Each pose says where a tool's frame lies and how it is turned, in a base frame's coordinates. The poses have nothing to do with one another.
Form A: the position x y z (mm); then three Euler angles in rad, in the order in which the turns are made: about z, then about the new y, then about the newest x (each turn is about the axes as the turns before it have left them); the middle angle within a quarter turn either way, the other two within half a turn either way.
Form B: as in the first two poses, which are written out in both.
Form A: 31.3 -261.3 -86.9 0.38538 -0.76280 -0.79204
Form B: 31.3 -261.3 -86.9 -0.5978 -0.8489 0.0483
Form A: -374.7 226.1 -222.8 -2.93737 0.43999 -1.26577
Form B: -374.7 226.1 -222.8 0.3233 1.6477 -2.1415
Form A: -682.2 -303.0 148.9 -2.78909 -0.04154 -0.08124
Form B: -682.2 -303.0 148.9 -0.0781 0.1030 -2.7882
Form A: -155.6 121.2 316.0 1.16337 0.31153 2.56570
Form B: -155.6 121.2 316.0 2.0204 1.4674 0.0786
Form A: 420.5 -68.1 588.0 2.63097 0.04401 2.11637
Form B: 420.5 -68.1 588.0 0.6047 2.4402 1.3549
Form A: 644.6 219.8 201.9 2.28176 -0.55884 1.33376
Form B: 644.6 219.8 201.9 1.2710 1.2862 2.1650
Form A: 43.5 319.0 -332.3 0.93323 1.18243 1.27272
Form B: 43.5 319.0 -332.3 0.5232 1.3624 0.0100
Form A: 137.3 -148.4 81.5 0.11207 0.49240 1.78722
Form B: 137.3 -148.4 81.5 1.7174 0.4484 -0.3582
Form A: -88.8 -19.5 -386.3 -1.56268 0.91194 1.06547
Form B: -88.8 -19.5 -386.3 1.5006 -0.1316 -1.7865
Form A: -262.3 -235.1 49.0 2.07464 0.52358 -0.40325
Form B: -262.3 -235.1 49.0 -0.7878 -0.0936 2.0926
